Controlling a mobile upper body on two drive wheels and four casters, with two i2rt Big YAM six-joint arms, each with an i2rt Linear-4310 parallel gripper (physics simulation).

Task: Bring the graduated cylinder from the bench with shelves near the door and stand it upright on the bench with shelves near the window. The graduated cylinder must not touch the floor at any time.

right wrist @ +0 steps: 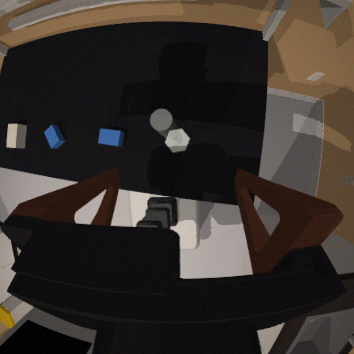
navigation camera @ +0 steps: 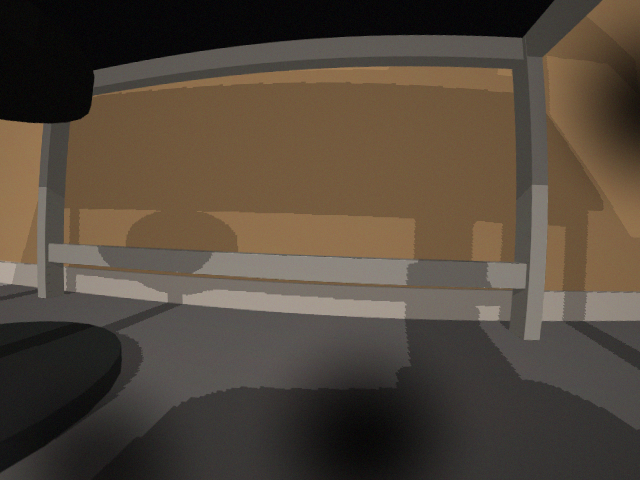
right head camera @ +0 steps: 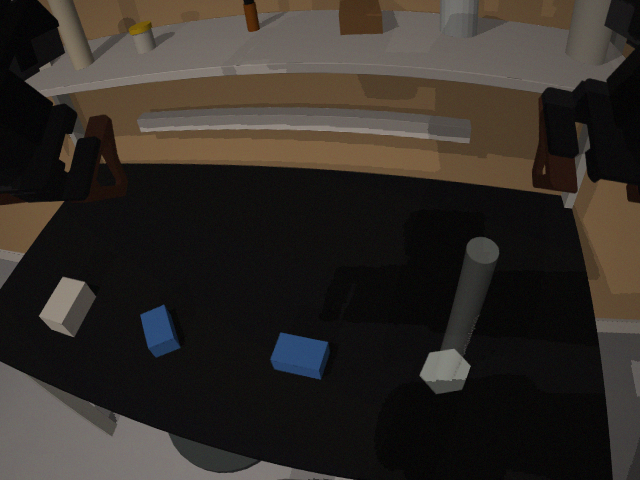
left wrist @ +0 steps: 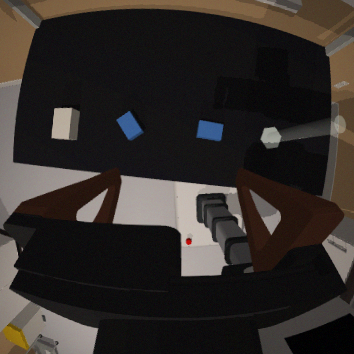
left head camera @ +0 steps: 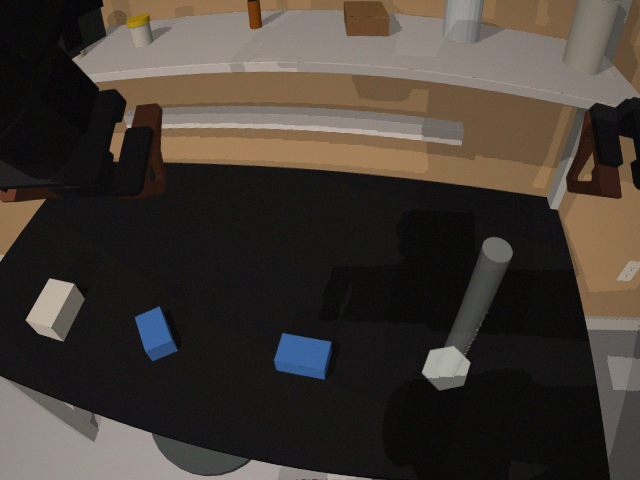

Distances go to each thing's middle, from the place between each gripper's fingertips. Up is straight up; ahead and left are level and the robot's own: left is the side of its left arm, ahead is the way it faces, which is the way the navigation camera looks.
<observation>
My left gripper is now 80 mm short of the graduated cylinder (right head camera: 446, 370), 390 mm to the left of it and 350 mm above it. From my left hand the other things lie so: white block (left head camera: 55, 310) (180 mm ahead, 450 mm to the left, 490 mm below).
Right now the graduated cylinder is 35 cm below my right hand, 9 cm ahead of it and 4 cm to the left of it. Round my right hand: white block: 89 cm to the left, 48 cm below, 19 cm ahead.
</observation>
